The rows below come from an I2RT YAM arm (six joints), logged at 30 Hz.
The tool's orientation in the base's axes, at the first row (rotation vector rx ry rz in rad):
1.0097 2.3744 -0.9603
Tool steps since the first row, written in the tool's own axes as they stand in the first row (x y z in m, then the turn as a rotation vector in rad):
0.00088 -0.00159 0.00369 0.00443 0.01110 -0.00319
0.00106 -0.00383 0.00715 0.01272 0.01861 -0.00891
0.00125 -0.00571 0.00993 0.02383 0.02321 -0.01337
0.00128 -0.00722 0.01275 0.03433 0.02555 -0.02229
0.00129 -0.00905 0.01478 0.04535 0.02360 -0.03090
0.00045 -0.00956 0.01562 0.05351 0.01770 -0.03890
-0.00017 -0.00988 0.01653 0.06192 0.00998 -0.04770
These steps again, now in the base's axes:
-0.00147 -0.00304 -0.00235 0.00502 0.01003 -0.00522
-0.00297 -0.00657 -0.00386 0.00460 0.02190 -0.00932
-0.00427 -0.00943 -0.00507 0.00025 0.03273 -0.01463
-0.00518 -0.01220 -0.00637 -0.00574 0.04533 -0.01552
-0.00638 -0.01459 -0.00697 -0.01522 0.05578 -0.01502
-0.00613 -0.01585 -0.00685 -0.02567 0.06243 -0.01157
-0.00588 -0.01696 -0.00698 -0.03771 0.06884 -0.00691

